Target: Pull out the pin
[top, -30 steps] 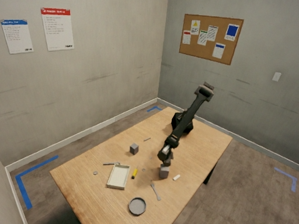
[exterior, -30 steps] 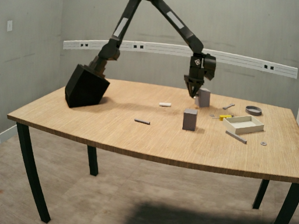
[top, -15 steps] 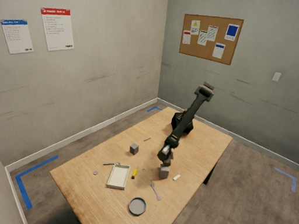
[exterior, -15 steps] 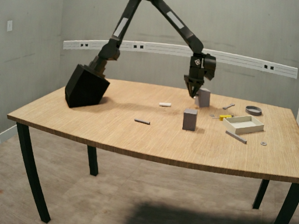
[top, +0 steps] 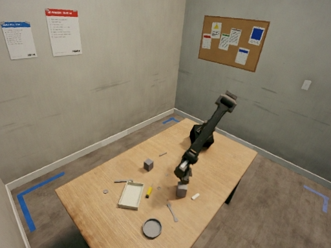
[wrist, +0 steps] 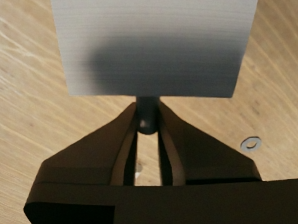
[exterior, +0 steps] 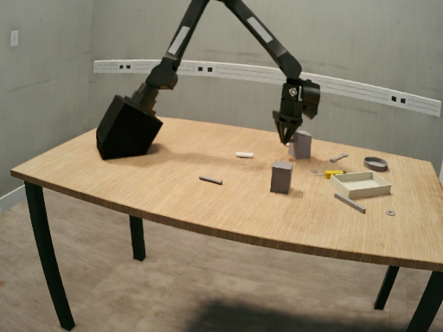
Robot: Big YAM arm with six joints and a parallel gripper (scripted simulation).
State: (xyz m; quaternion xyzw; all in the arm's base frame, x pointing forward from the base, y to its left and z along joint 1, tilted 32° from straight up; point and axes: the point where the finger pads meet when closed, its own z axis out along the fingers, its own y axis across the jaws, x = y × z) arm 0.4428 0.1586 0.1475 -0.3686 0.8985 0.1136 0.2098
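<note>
Now: the short grey pin 30 mm to the left of my hand and 20 mm ahead of it. The rest, counted from my hand: spanner (180 mm ahead, 120 mm to the left, 50 mm below); then white tray (310 mm ahead, 120 mm to the right, 40 mm below); then grey ring dish (330 mm ahead, 130 mm to the left, 40 mm below).
</note>
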